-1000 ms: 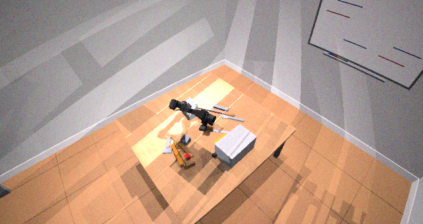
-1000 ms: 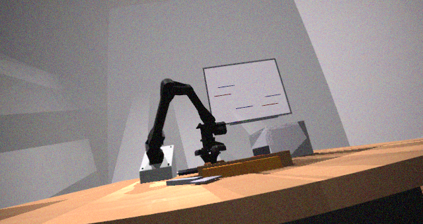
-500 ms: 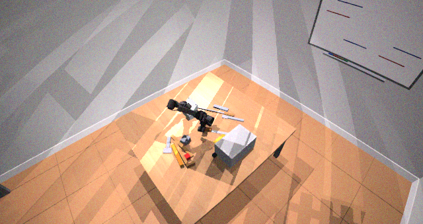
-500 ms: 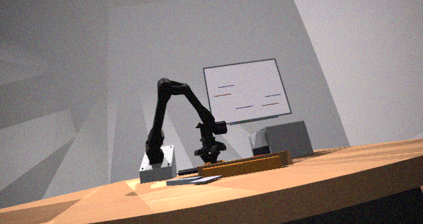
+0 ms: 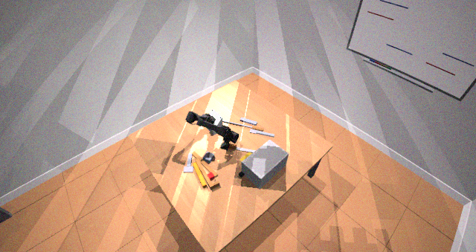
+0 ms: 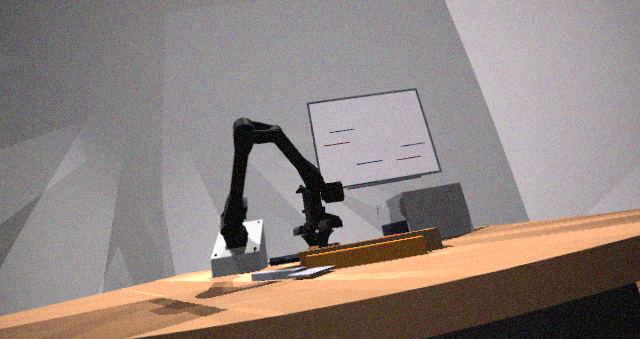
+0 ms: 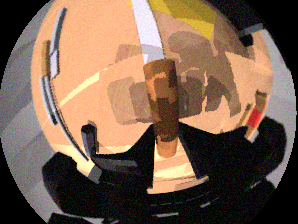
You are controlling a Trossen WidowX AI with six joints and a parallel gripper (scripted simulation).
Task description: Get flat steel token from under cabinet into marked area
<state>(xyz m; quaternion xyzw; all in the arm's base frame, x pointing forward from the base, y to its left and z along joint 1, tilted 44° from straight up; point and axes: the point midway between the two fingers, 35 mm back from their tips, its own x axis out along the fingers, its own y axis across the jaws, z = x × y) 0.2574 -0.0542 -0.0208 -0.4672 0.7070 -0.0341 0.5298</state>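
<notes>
The grey block lies 190 mm to the right of my gripper tip and 10 mm above it. Also, from my gripper tip: orange bar 90 mm ahead, 330 mm to the right, 10 mm above; thin wooden stick 30 mm ahead, 250 mm to the right; red block 160 mm ahead, 270 mm to the right, 10 mm above.
</notes>
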